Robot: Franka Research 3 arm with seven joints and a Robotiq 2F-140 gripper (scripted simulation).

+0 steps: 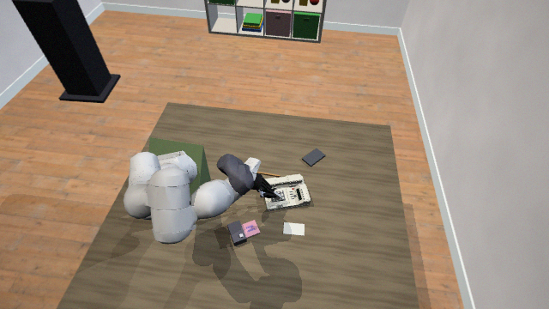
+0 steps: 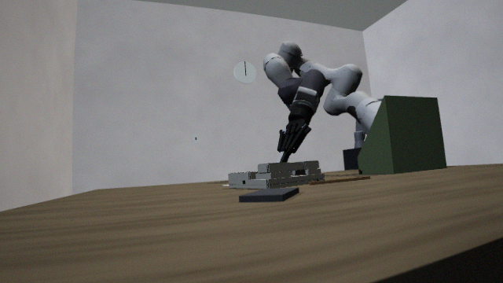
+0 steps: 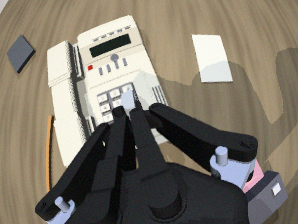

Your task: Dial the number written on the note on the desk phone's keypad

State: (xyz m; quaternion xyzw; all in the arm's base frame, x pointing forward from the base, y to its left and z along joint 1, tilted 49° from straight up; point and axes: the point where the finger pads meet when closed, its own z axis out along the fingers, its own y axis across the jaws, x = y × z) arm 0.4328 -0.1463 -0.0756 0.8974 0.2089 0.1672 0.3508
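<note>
Now: the handset 100 mm to the left of my hand, 30 mm ahead of it and 20 mm below it. Also, from my hand: pencil (180 mm to the left, 80 mm behind, 60 mm below); black box (190 mm to the right, 170 mm behind, 40 mm below); white note (140 mm to the right, 100 mm ahead, 60 mm below).
</note>
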